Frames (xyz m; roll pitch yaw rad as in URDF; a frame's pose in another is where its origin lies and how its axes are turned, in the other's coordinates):
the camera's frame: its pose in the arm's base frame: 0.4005 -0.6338 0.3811 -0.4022 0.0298 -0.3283
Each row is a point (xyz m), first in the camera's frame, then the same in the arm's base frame.
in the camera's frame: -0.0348 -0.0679 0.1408
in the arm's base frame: 0.3696 -0.6311 0.5382
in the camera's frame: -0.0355 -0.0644 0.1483
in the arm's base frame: 0.3711 -0.6251 0.5438
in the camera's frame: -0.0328 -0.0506 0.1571
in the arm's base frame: 0.3789 -0.6107 0.5464
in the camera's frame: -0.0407 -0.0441 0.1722
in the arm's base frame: 0.3756 -0.5970 0.5580
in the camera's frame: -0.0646 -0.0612 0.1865
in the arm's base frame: 0.3503 -0.5991 0.5785
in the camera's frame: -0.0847 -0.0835 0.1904
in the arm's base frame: 0.3255 -0.6107 0.5914
